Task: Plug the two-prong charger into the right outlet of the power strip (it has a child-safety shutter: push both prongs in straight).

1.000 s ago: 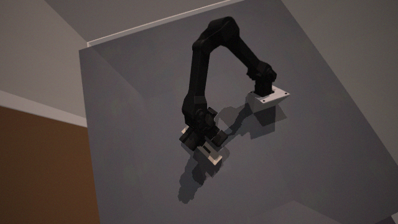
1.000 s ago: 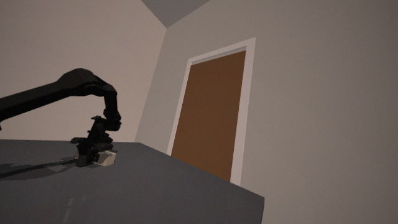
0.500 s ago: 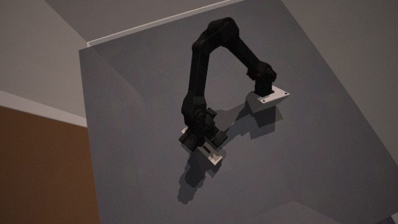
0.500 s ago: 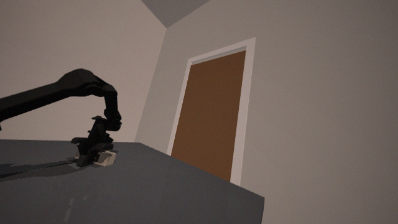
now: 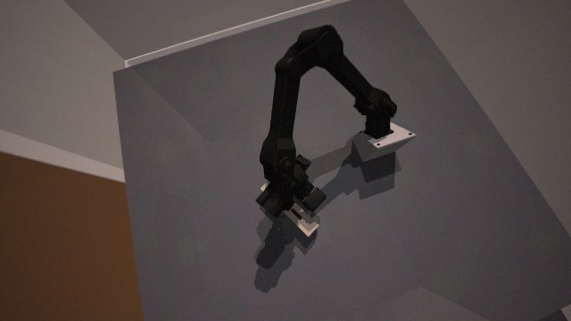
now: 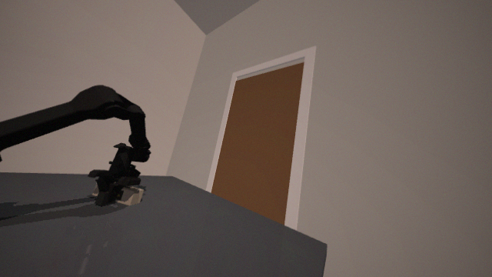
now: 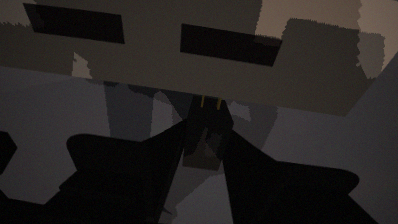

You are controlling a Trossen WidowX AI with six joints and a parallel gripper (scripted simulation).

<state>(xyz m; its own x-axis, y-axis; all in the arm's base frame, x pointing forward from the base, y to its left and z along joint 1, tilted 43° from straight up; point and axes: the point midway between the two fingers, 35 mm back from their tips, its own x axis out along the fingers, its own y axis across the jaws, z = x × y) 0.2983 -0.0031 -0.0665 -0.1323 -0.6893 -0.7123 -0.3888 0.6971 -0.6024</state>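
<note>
The dark two-prong charger lies 20 mm ahead of my gripper tip, 10 mm to the left of it and 10 mm above it.
</note>
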